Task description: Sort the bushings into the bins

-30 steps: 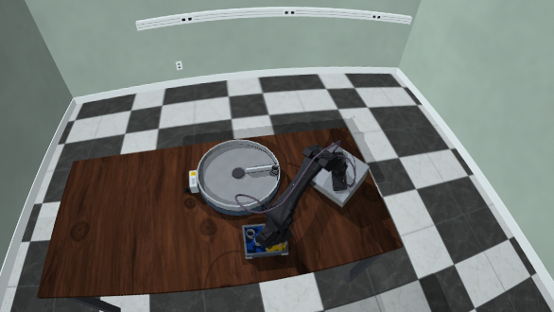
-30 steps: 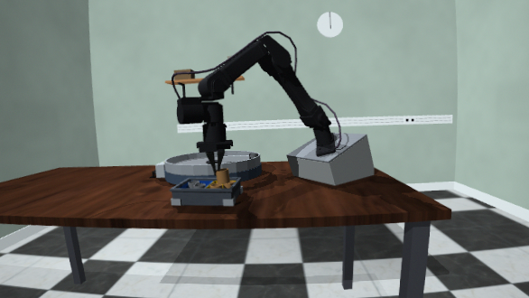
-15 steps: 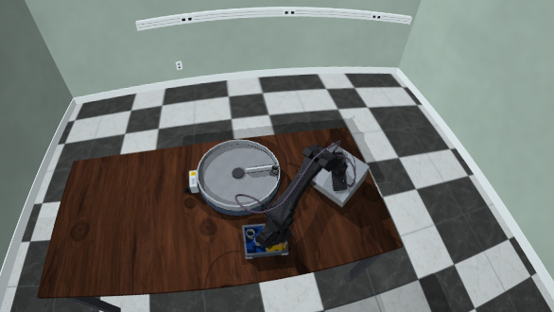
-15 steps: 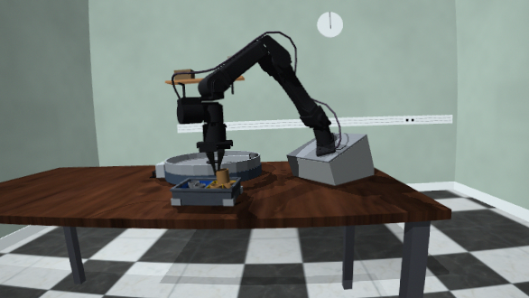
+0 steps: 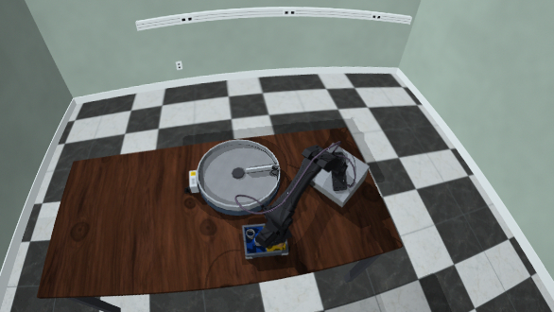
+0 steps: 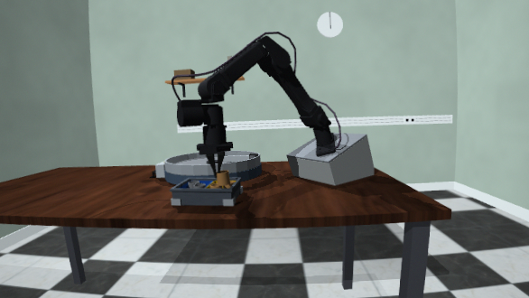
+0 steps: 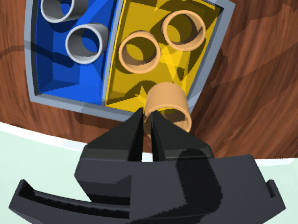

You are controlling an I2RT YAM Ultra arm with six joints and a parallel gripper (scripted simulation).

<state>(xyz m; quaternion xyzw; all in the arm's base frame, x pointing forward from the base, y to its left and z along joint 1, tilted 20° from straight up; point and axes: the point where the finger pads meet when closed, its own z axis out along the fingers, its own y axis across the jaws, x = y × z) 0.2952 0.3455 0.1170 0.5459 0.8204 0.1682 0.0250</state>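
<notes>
Right now the yellow bin is 1 cm ahead of my hand, 4 cm to the right of it and 7 cm below it. The rest, counted from my hand: grey turntable (20 cm ahead, 38 cm to the right, 3 cm below); then bin tray (5 cm ahead, 3 cm to the right, 6 cm below); then blue bin (9 cm ahead, 2 cm to the right, 7 cm below).
</notes>
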